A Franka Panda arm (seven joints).
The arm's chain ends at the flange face. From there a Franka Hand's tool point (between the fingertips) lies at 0.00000 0.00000 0.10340 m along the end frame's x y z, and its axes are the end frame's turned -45 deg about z.
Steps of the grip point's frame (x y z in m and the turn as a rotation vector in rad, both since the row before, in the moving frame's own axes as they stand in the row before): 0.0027, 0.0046, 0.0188, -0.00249, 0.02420, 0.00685; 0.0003, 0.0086, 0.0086, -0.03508, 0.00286, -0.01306; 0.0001, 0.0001, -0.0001, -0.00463, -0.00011, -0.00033; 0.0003, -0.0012, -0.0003, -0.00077, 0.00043, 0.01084; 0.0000, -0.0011, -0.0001, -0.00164, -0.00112, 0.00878; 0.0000, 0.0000, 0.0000, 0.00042, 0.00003, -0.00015; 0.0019, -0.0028, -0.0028, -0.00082, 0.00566, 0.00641
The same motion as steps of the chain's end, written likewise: 0.0032, 0.0029, 0.0188, 0.01535, 0.01887, 0.00685; 0.0035, 0.0035, 0.0087, -0.02278, 0.02683, -0.01306; -0.0002, -0.0003, -0.0001, -0.00335, 0.00320, -0.00033; -0.0007, -0.0011, -0.0003, -0.00024, 0.00085, 0.01084; -0.0008, -0.0010, -0.0001, -0.00195, 0.00037, 0.00878; 0.0000, 0.0000, 0.0000, 0.00032, -0.00028, -0.00015; -0.0011, -0.0030, -0.0028, 0.00342, 0.00458, 0.00641
